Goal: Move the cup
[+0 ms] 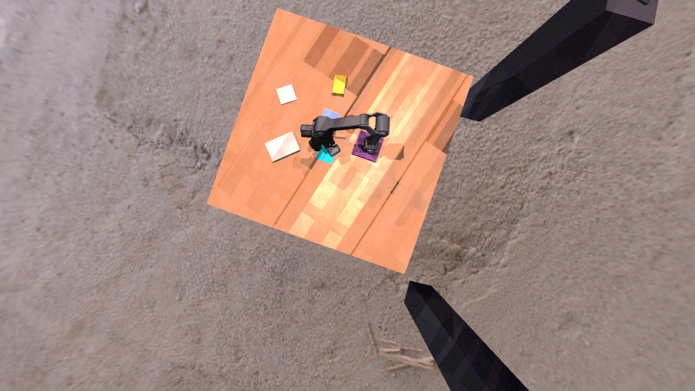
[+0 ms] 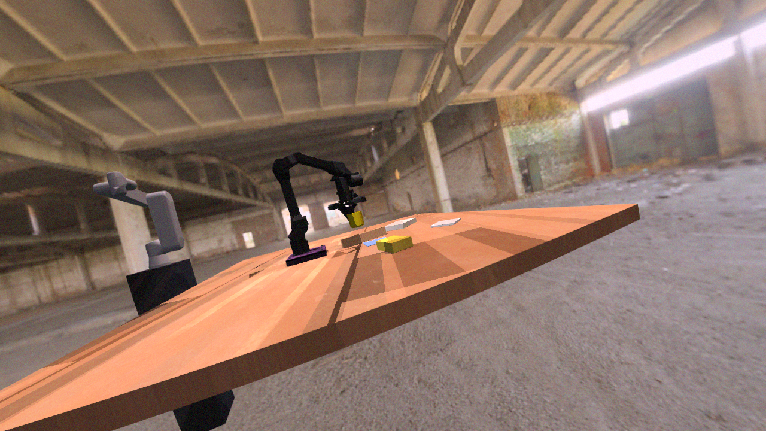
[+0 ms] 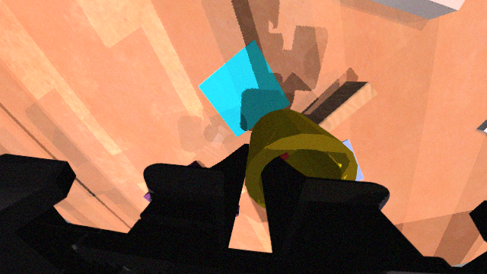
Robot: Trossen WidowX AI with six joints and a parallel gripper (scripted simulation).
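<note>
Now: the cyan pad 110 mm below my gripper tip, 40 mm to the left of it and 10 mm ahead of it. Round my gripper tip: red marble (40 mm to the right, 20 mm below, 10 mm ahead); low wooden bar (90 mm below, 70 mm to the right, 30 mm ahead); yellow cup (20 mm to the right, 20 mm ahead).
</note>
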